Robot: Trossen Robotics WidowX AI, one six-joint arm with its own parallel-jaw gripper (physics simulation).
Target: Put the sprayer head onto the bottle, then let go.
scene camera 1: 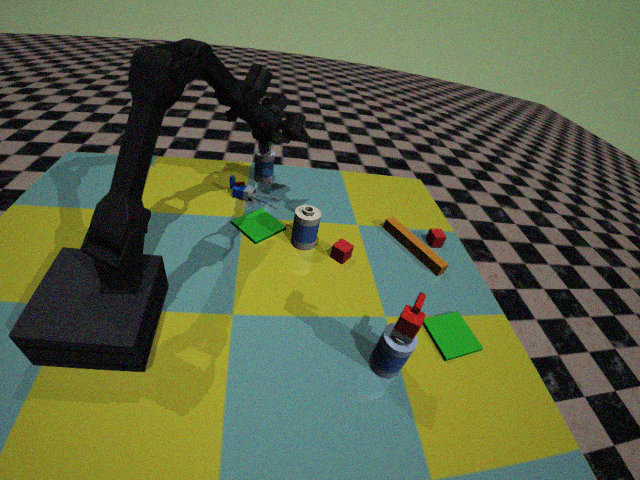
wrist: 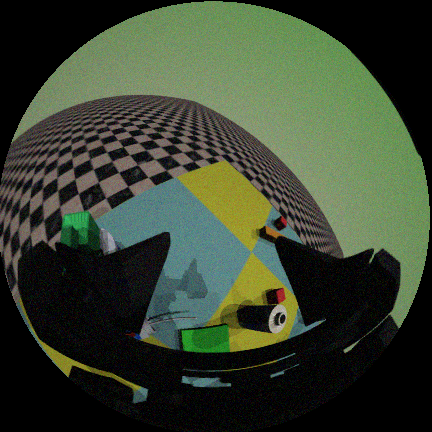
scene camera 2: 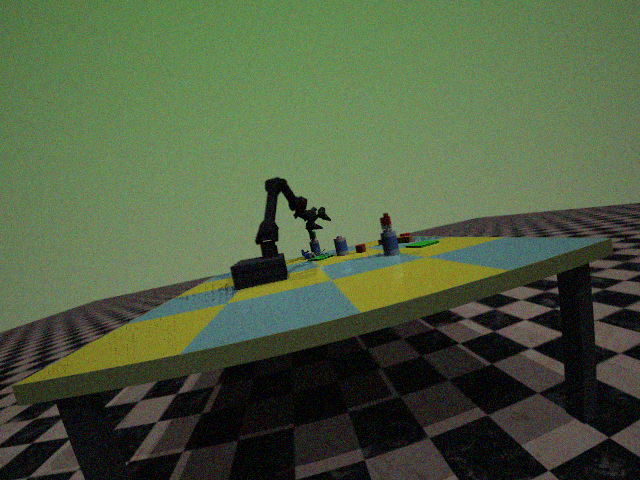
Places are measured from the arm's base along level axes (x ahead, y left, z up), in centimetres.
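Pixels of known places: gripper, fingertip midpoint: (scene camera 1: 299,141) (wrist: 225,240) (scene camera 2: 326,224); arm's base, link origin: (scene camera 1: 121,279) (scene camera 2: 269,256).
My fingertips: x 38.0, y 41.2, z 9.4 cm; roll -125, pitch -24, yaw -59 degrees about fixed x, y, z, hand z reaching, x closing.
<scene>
Ahead of a thing's pixels: the offset from my fingertips to its top centre. "spot": to the spot under its first point.
A blue sprayer head {spot: dx -15.8, dy -1.8, dz -15.9 cm} (scene camera 1: 240,192) (scene camera 2: 307,254) with a grey collar and thin tube lies on its side at the back; the left finger partly hides it in the wrist view. An uncapped blue-and-white bottle {dx +0.1, dy -21.0, dz -7.9 cm} (scene camera 1: 306,229) (scene camera 2: 340,245) (wrist: 252,317) stands upright near the middle, its round neck showing. My gripper (scene camera 1: 283,137) (scene camera 2: 321,221) (wrist: 225,240) is open and empty, high above the table at the back, close to a bottle {dx -8.8, dy +10.2, dz -1.2 cm} (scene camera 1: 264,167) that has a green sprayer head {spot: dx -7.8, dy +9.7, dz -2.7 cm} (wrist: 80,230). The bottle and the blue head are apart.
A bottle {dx +10.8, dy -56.8, dz -1.2 cm} (scene camera 1: 391,356) (scene camera 2: 389,242) with a red sprayer head {spot: dx +9.3, dy -58.1, dz -2.7 cm} (scene camera 1: 410,321) (scene camera 2: 385,220) stands front right. One green tile {dx -11.1, dy -14.6, dz -17.4 cm} (scene camera 1: 258,225) (wrist: 205,338) lies beside the uncapped bottle, another green tile {dx +28.1, dy -52.8, dz -17.4 cm} (scene camera 1: 452,335) at right. A red cube {dx +8.8, dy -26.8, dz -14.4 cm} (scene camera 1: 342,251), another red cube {dx +39.0, dy -21.9, dz -14.4 cm} (scene camera 1: 436,237) and an orange bar {dx +30.6, dy -24.3, dz -15.3 cm} (scene camera 1: 413,245) lie right.
</scene>
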